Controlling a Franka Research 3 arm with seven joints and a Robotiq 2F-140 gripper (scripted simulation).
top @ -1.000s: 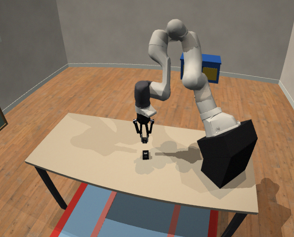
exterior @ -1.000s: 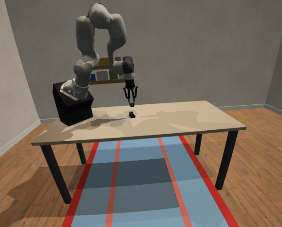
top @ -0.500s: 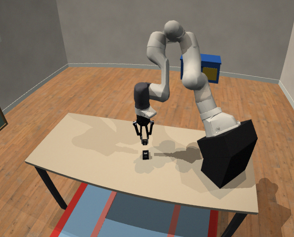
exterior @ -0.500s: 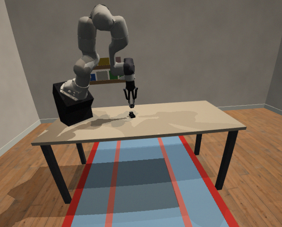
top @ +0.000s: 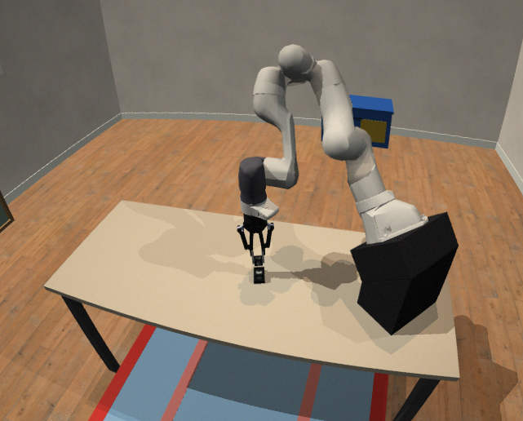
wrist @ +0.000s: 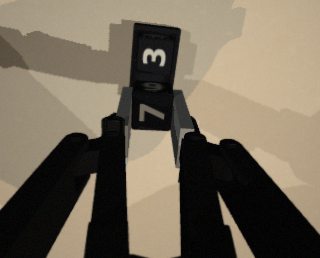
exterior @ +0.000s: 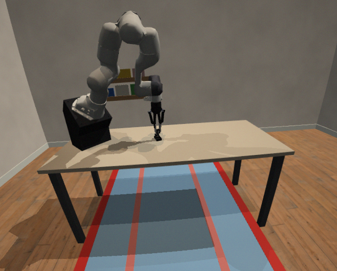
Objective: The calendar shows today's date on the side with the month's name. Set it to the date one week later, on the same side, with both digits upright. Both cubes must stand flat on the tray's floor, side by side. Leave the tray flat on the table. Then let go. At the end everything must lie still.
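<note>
Right now my hand is 90 mm above the black tray and 20 mm to the right of it.
</note>
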